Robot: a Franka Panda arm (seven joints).
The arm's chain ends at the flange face. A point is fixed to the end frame.
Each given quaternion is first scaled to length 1.
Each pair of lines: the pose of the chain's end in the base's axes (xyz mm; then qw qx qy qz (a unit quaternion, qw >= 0)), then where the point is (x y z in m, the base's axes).
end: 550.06 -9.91 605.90 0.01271 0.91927 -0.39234 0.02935
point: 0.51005 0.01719 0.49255
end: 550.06 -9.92 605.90 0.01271 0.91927 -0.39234 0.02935
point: 0.51005 0.01718 0.49255
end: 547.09 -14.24 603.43 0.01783 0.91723 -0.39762 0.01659
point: 0.50434 0.01345 0.49123
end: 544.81 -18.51 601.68 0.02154 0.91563 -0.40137 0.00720
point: 0.50006 0.00964 0.49038
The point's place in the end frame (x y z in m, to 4 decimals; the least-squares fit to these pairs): -0.0544 0.0101 0.1101
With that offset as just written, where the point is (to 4 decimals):
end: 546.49 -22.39 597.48 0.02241 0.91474 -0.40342 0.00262
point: 0.5009 0.0062 0.4866
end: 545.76 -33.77 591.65 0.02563 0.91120 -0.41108 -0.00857
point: 0.4982 -0.0040 0.4820
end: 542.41 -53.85 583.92 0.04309 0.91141 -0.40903 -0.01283
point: 0.4923 -0.0274 0.4745
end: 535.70 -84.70 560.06 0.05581 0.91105 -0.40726 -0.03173
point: 0.4806 -0.0592 0.4528
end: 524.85 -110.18 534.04 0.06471 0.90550 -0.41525 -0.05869
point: 0.4644 -0.0829 0.4302
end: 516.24 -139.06 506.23 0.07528 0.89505 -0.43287 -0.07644
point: 0.4529 -0.1100 0.4046
